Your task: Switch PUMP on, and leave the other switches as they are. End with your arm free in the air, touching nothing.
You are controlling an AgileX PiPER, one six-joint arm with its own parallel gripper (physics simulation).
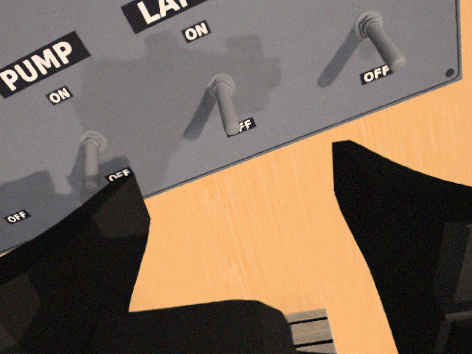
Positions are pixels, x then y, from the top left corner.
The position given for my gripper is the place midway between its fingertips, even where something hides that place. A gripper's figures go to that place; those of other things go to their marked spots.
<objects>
My gripper [235, 182] is 0.13 m from the lens. A grey panel [141, 87] is 0.29 m from the lens.
</objects>
